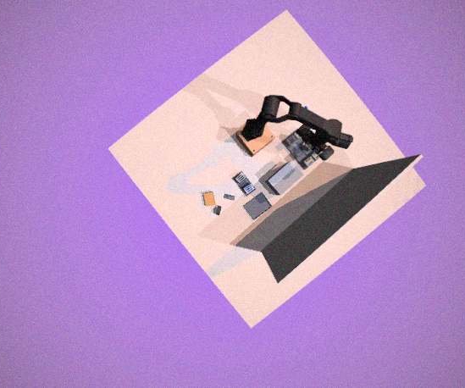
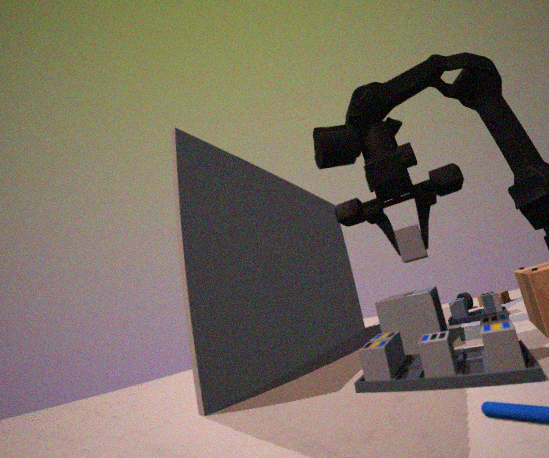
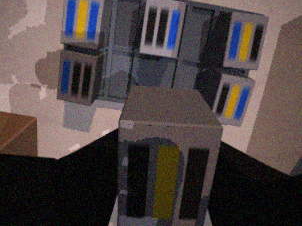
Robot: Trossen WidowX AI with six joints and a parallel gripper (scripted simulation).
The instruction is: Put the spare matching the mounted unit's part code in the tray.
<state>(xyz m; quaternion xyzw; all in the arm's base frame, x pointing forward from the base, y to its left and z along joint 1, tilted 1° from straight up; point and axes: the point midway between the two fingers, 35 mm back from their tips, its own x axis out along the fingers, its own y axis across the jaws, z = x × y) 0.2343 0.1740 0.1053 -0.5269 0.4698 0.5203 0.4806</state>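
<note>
Right now the dark tray is 37 cm to the right of my gripper tip, 16 cm below it and 9 cm ahead of it. The rest, counted from my gripper tip: tall grey panel (29 cm ahead, 16 cm to the right, 6 cm above); then mounted unit (16 cm to the right, 11 cm below, 6 cm ahead); then blue stick (17 cm to the left, 16 cm below, 11 cm behind).
</note>
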